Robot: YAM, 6 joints.
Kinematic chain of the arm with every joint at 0, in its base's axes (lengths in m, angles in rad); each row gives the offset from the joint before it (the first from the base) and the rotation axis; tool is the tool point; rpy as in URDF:
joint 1: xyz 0 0 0.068 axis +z
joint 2: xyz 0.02 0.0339 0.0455 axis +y
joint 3: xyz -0.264 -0.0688 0 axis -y
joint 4: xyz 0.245 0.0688 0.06 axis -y
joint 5: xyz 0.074 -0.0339 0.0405 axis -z
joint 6: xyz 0.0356 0 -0.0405 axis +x
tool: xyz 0 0 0 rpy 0 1.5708 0
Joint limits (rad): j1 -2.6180..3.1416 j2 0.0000..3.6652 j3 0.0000..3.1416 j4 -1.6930..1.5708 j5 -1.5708..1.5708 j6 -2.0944..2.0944
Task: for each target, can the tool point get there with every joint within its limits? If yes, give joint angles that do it. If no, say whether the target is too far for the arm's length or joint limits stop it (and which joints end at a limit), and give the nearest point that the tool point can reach.
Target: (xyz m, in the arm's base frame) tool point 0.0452 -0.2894 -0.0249
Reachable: yes | joints -1.3269 2.3377 0.6400 0.7838 0.8199 -0.3213
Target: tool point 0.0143 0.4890 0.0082
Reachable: yes | joints 1.5959 2.8258 2.2157 -1.1424 0.8416 0.0713
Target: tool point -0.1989 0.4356 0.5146
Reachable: yes | joints 1.9981 2.2262 2.4246 0.6841 -0.0137 0.1711
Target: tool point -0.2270 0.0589 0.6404
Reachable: yes | joints -0.1578 1.2501 2.8826 1.1522 -0.6836 1.3134
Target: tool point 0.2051 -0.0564 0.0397
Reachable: yes | joints -0.3969 2.1135 0.7774 -0.9113 -0.8719 0.9201
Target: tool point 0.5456 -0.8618 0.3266
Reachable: no: too far | nearest point 0.3381 -0.5341 0.2439 | short by 0.397 m
